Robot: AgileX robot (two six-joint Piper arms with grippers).
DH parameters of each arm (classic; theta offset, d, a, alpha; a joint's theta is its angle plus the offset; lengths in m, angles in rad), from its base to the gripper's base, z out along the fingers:
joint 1: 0 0.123 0 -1.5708
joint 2: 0.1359 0 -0.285 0
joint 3: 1.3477 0 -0.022 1.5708
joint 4: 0 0.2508 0 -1.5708
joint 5: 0 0 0.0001 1.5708
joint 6: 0 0.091 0 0
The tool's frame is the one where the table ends.
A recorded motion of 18 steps. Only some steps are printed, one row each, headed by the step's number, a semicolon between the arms.
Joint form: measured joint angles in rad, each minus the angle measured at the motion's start. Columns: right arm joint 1, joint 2, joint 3, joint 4, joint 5, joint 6; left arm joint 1, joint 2, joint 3, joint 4, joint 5, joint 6.
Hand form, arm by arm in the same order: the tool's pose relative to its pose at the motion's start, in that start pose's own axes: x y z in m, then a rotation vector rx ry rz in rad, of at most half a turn. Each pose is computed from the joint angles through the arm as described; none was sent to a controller.
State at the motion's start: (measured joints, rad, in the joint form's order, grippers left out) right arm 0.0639 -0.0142 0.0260 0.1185 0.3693 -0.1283; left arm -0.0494 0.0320 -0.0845 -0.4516 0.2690 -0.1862
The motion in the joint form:
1: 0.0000 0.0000 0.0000 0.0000 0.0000 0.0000; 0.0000 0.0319 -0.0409 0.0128 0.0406 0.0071
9: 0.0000 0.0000 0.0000 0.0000 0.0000 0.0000; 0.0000 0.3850 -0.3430 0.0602 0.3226 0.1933
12: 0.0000 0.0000 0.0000 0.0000 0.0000 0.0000; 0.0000 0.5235 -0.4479 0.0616 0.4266 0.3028
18: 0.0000 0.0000 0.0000 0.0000 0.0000 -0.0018; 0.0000 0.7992 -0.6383 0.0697 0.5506 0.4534
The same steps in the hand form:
1: 0.0000 0.0000 0.0000 0.0000 0.0000 0.0000; -0.0062 -0.0060 -0.0001 -0.0058 0.0319 0.0205
9: 0.0000 0.0000 0.0000 0.0000 0.0000 0.0000; -0.0489 -0.0425 0.0248 -0.0732 0.3565 0.2390
12: 0.0000 0.0000 0.0000 0.0000 0.0000 0.0000; -0.0609 -0.0523 0.0413 -0.0740 0.4955 0.3371
18: 0.0000 0.0000 0.0000 0.0000 0.0000 -0.0018; -0.0809 -0.0634 0.0869 -0.0658 0.7071 0.4607

